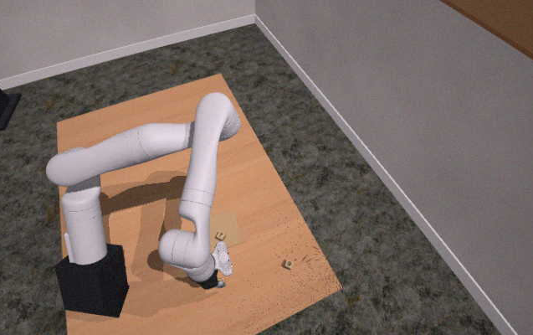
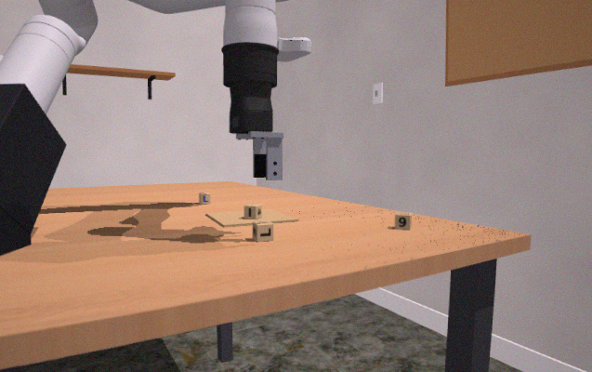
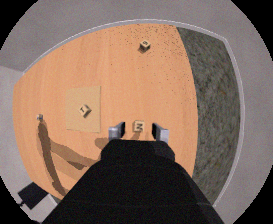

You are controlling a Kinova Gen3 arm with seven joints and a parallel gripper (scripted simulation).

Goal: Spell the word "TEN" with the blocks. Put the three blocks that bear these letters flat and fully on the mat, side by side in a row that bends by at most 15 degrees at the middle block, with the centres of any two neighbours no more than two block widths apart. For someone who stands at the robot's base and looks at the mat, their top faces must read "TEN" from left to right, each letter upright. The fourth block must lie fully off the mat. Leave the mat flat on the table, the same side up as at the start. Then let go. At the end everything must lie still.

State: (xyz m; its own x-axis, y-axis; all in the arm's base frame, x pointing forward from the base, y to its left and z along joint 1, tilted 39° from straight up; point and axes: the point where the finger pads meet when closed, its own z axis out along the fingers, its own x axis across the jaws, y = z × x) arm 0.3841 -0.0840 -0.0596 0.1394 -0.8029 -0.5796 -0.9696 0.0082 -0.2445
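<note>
Now: hand 190 mm to the right of the mat and 100 mm above it.
</note>
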